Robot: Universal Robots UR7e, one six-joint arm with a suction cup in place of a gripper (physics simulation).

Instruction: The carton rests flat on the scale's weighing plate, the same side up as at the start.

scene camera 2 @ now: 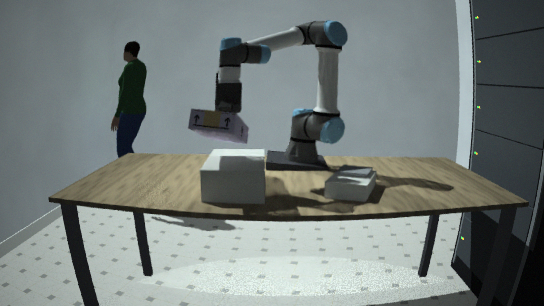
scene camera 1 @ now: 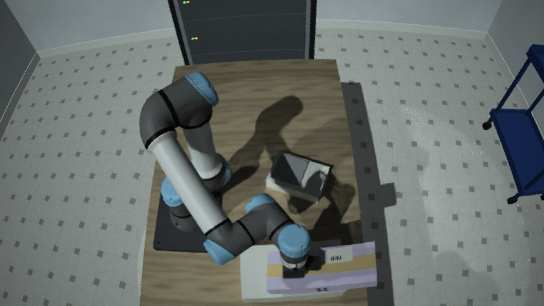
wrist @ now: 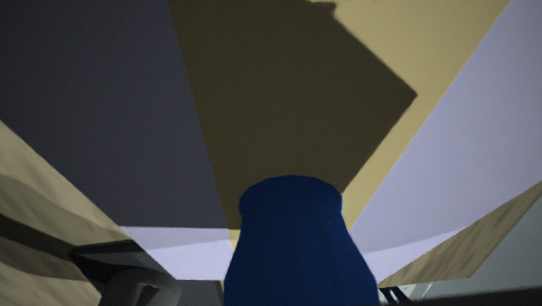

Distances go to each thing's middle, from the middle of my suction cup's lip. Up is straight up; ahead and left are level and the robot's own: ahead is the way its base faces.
My suction cup is now 90 mm short of the lilac carton (scene camera 1: 353,266), 30 mm to the left of it and 20 mm above it. Also, from my suction cup: white block (scene camera 1: 253,262) 30 mm to the left, 190 mm below.
